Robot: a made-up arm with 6 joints.
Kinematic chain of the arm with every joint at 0, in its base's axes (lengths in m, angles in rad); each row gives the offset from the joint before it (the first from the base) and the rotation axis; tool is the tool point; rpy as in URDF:
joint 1: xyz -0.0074 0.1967 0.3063 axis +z
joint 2: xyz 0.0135 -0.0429 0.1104 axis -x
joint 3: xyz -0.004 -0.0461 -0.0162 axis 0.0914 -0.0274 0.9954
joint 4: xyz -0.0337 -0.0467 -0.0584 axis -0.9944 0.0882 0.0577
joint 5: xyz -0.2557 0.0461 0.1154 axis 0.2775 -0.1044 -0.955
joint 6: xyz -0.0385 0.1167 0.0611 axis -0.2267 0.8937 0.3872
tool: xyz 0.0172 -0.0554 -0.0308 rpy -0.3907 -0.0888 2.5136
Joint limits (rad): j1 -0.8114..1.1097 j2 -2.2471..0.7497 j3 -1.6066..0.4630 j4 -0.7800..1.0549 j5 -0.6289..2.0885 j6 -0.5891..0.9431
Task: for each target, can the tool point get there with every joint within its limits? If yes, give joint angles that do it. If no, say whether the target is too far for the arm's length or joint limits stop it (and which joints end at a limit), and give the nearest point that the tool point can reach.
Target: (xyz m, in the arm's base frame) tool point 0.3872 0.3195 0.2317
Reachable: no: joint limits stop it (at a limit: joint 3, joint 4, joint 5, joint 6) | nearest point 0.2471 0.2759 0.2904 | short by 0.158 m
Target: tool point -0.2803 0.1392 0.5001
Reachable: yes | joints 0.2767 0.4950 -0.2474 -0.4943 0.4470 0.5419
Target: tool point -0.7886 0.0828 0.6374
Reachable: no: too far | nearest point -0.4078 0.1383 0.5211 | short by 0.402 m
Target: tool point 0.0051 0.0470 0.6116
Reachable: yes | joints 0.6913 -1.9333 -0.7673 0.7239 1.3752 0.5433
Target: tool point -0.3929 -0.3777 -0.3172
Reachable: no: too far | nearest point -0.1791 -0.0592 0.1605 | short by 0.613 m
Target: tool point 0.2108 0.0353 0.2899
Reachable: no: joint limits stop it (at a limit: joint 1, joint 3, joint 4) | nearest point 0.1765 -0.0803 0.2782 | short by 0.121 m
